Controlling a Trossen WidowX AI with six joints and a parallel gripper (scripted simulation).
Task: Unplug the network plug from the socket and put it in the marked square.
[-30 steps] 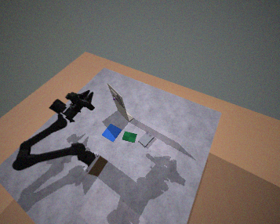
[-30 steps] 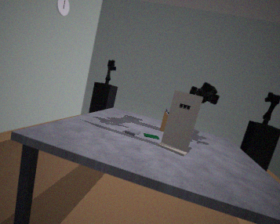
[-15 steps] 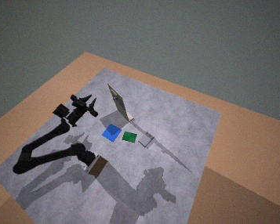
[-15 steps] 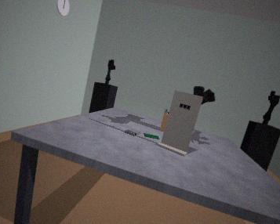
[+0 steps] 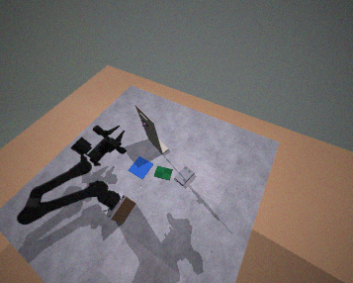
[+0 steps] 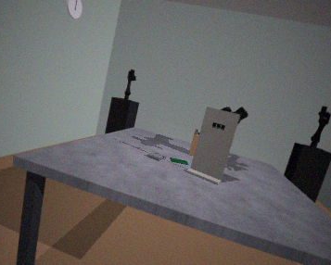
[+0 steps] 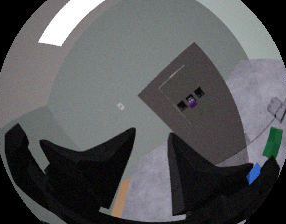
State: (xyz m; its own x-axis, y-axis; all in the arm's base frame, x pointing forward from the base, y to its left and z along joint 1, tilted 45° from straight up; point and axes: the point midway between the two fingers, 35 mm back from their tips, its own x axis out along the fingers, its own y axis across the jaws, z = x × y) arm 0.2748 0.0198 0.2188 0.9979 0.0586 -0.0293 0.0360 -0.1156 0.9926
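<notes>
My gripper tip is now 110 mm short of the plug, 60 mm to the left of it and 40 mm above it. Also, from my gripper tip: beige panel 150 mm below, 130 mm ahead, 60 mm to the right; then green tile 310 mm below, 230 mm to the right; then blue square 310 mm below, 80 mm to the right, 60 mm behind.
</notes>
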